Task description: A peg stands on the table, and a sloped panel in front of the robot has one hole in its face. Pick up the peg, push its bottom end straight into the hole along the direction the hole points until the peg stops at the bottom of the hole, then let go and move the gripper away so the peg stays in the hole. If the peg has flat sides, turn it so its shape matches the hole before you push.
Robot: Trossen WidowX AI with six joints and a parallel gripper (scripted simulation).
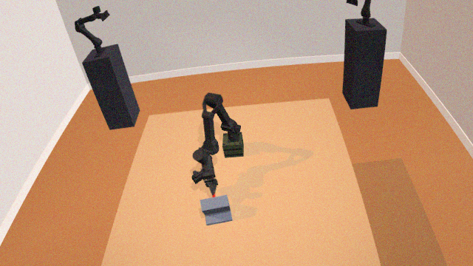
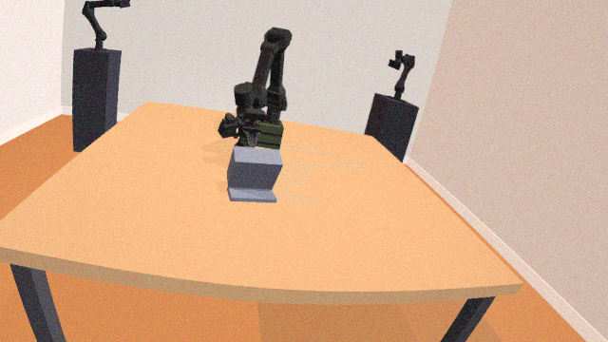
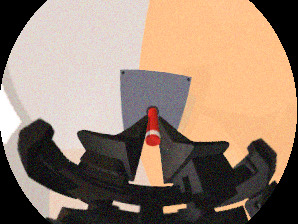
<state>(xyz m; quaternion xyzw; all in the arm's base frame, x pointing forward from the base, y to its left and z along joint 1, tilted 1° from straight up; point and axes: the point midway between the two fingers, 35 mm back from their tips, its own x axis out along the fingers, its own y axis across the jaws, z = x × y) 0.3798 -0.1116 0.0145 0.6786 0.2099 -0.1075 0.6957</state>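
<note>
Now: the grey-blue sloped panel 5 cm ahead of my gripper tip, 2 cm below it and 1 cm to the left of it. From my gripper tip the other things lie so: red peg: 2 cm behind, 1 cm above; flat foot: 9 cm below, 7 cm ahead, 1 cm to the left.
</note>
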